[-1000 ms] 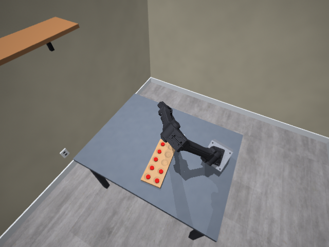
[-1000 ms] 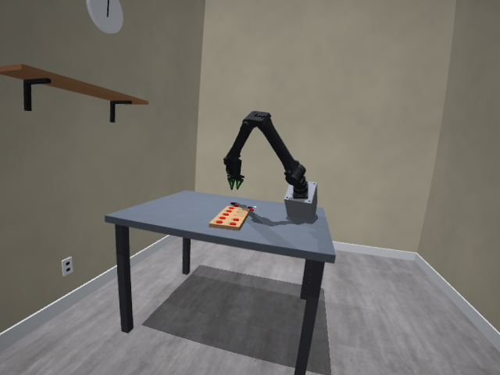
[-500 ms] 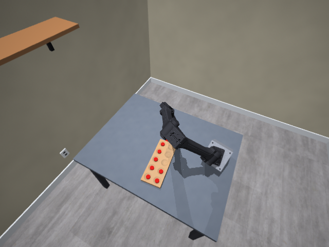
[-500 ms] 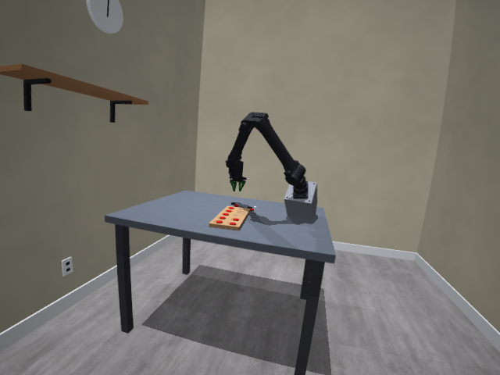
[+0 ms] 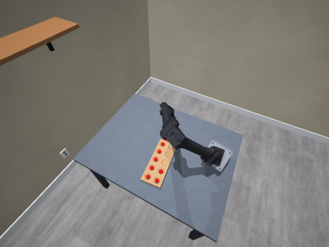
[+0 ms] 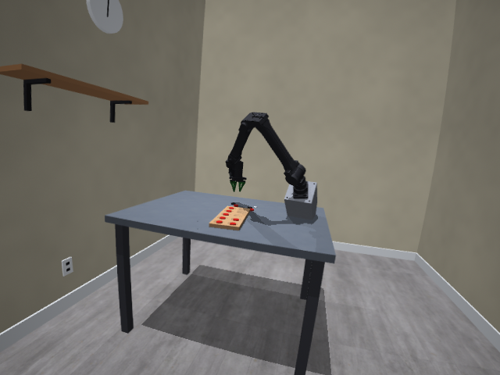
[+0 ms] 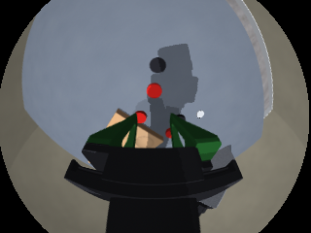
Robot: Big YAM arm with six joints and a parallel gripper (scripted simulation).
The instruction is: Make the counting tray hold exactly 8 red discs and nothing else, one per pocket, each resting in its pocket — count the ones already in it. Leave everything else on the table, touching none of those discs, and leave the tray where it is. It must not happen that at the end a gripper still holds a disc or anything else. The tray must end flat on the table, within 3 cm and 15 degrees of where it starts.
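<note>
The wooden counting tray is 7 cm behind my hand, 28 cm to the left of it and 10 cm below it. Round my hand: white disc (13 cm behind, 5 cm to the right, 11 cm below).
</note>
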